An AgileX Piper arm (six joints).
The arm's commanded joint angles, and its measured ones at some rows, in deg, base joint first. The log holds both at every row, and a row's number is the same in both.
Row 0, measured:
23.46 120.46 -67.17 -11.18 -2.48 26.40
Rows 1 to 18, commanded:
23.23 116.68 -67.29 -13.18 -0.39 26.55
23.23 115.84 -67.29 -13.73 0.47 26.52
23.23 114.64 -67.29 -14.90 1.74 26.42
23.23 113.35 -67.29 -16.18 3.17 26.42
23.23 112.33 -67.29 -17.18 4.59 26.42
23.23 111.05 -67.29 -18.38 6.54 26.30
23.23 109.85 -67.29 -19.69 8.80 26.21
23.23 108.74 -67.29 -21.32 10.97 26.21
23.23 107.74 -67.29 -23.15 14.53 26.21
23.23 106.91 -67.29 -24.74 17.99 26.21
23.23 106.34 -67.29 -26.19 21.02 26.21
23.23 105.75 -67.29 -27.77 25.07 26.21
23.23 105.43 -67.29 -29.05 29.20 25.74
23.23 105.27 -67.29 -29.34 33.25 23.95
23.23 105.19 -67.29 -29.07 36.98 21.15
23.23 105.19 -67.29 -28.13 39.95 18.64
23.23 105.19 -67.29 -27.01 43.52 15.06
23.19 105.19 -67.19 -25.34 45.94 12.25
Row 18, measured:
23.46 105.70 -67.17 -27.80 34.28 22.28
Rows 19 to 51, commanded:
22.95 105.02 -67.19 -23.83 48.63 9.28
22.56 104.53 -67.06 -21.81 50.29 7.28
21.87 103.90 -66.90 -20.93 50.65 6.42
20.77 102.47 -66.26 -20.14 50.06 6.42
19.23 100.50 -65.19 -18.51 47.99 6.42
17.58 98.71 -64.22 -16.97 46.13 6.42
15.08 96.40 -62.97 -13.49 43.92 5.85
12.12 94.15 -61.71 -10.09 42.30 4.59
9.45 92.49 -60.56 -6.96 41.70 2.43
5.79 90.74 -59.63 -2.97 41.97 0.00
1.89 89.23 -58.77 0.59 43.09 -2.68
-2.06 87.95 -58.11 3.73 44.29 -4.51
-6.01 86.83 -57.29 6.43 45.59 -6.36
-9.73 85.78 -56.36 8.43 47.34 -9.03
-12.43 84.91 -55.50 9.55 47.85 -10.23
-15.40 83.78 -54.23 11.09 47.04 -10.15
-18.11 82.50 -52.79 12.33 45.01 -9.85
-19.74 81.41 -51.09 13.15 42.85 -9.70
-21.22 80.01 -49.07 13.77 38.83 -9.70
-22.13 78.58 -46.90 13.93 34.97 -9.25
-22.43 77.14 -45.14 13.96 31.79 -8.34
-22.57 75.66 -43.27 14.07 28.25 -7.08
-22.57 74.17 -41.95 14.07 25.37 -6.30
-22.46 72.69 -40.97 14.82 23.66 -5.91
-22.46 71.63 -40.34 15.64 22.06 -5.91
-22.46 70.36 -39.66 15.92 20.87 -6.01
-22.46 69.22 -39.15 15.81 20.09 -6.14
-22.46 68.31 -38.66 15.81 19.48 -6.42
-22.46 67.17 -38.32 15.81 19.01 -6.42
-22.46 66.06 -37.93 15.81 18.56 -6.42
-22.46 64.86 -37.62 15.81 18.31 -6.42
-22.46 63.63 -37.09 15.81 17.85 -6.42
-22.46 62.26 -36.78 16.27 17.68 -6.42
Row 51, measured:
-22.05 66.61 -38.30 15.42 19.97 -6.45
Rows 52 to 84, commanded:
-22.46 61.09 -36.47 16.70 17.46 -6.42
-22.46 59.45 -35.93 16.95 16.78 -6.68
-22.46 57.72 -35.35 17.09 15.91 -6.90
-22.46 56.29 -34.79 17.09 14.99 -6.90
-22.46 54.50 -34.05 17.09 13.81 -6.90
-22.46 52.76 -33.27 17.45 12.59 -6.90
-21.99 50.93 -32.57 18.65 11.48 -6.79
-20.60 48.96 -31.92 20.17 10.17 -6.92
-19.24 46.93 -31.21 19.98 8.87 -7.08
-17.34 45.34 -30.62 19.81 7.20 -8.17
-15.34 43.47 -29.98 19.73 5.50 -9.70
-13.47 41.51 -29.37 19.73 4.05 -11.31
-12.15 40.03 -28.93 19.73 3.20 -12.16
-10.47 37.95 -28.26 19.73 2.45 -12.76
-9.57 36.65 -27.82 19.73 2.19 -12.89
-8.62 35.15 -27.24 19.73 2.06 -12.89
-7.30 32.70 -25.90 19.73 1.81 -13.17
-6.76 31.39 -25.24 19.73 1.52 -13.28
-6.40 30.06 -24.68 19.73 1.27 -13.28
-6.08 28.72 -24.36 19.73 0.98 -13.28
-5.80 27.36 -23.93 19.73 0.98 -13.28
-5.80 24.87 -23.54 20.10 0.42 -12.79
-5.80 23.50 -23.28 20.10 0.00 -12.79
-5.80 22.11 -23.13 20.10 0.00 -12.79
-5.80 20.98 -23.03 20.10 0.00 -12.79
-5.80 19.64 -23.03 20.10 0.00 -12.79
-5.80 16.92 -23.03 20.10 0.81 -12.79
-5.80 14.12 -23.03 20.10 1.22 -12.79
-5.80 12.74 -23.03 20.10 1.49 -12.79
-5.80 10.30 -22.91 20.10 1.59 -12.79
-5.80 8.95 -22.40 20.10 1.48 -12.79
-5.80 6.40 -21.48 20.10 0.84 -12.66
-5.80 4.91 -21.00 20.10 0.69 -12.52
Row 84, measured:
-5.91 9.64 -22.69 19.91 1.07 -12.64
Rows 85 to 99, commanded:
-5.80 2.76 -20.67 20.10 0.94 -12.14
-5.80 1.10 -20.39 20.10 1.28 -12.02
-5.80 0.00 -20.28 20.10 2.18 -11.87
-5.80 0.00 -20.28 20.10 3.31 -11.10
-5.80 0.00 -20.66 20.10 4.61 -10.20
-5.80 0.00 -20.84 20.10 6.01 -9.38
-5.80 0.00 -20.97 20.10 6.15 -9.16
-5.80 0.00 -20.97 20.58 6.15 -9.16
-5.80 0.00 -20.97 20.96 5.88 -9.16
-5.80 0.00 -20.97 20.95 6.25 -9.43
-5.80 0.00 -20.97 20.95 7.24 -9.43
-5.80 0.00 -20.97 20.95 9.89 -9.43
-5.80 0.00 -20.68 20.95 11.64 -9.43
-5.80 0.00 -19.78 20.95 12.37 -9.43
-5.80 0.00 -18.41 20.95 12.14 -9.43
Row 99, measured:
-5.91 0.22 -20.71 20.94 8.66 -9.58
